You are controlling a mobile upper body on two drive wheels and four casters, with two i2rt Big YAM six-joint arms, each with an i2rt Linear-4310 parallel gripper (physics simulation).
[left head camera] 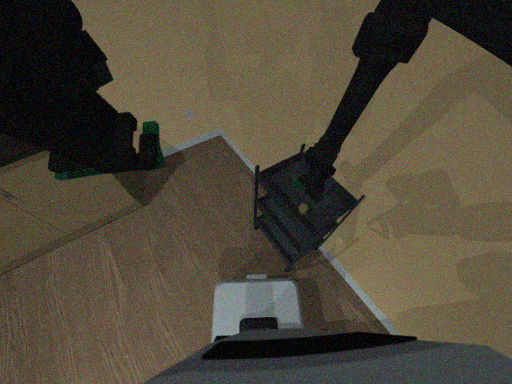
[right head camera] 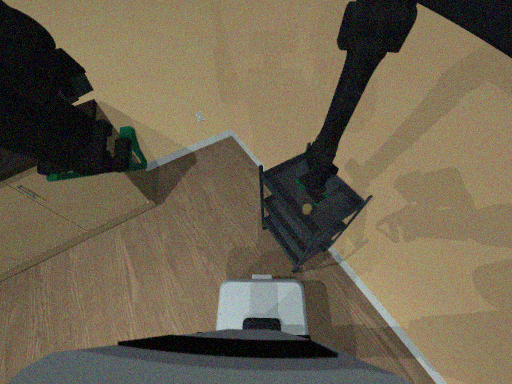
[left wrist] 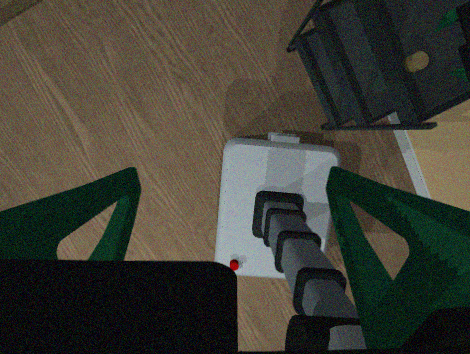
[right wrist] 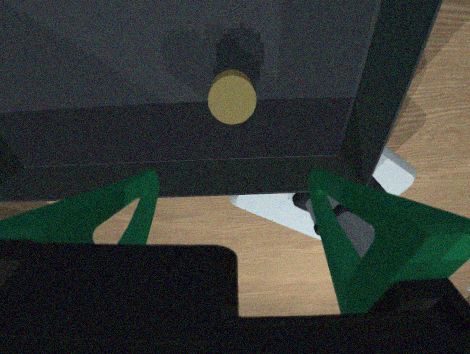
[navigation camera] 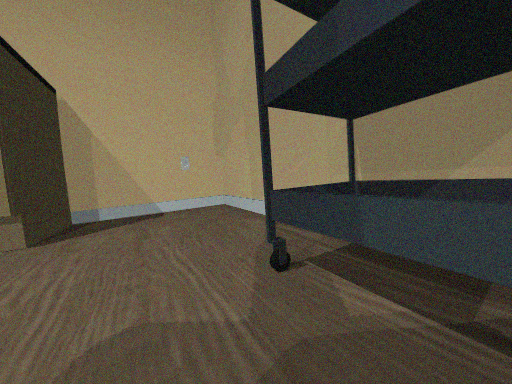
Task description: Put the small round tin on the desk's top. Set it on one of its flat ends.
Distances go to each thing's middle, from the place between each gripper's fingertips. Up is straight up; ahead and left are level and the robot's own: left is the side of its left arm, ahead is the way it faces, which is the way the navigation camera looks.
Scene:
My left hand is 25 cm short of the small round tin (right wrist: 232, 99), 46 cm to the left of it and 58 cm above it.
I see my right gripper 110 mm above the small round tin, 10 mm to the left of it and 10 mm short of it.

